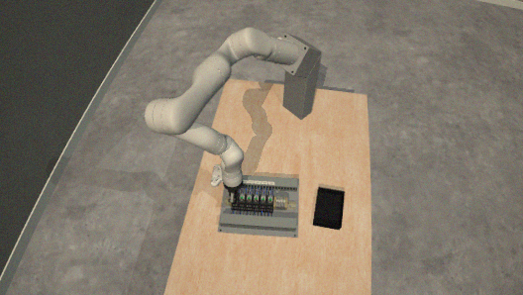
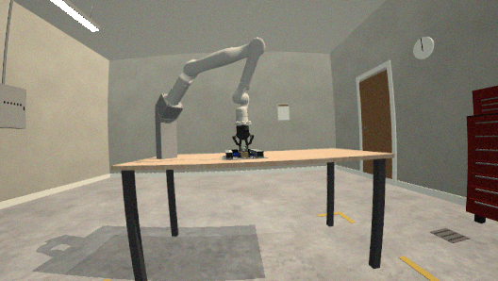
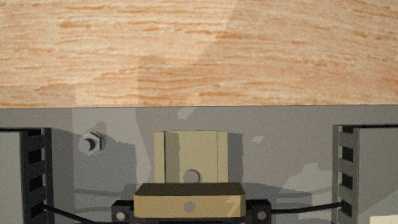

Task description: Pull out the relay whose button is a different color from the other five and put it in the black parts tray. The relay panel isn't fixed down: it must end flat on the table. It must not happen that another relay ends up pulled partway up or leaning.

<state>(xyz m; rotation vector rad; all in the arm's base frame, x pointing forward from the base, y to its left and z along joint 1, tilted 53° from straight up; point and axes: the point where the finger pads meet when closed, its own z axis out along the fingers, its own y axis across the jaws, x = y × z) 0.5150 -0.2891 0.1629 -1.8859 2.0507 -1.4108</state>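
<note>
Now: hand 1 cm above the relay. Round my hand: grey relay panel (3 cm ahead, 10 cm to the left, 3 cm below); black parts tray (13 cm ahead, 36 cm to the left, 4 cm below).
</note>
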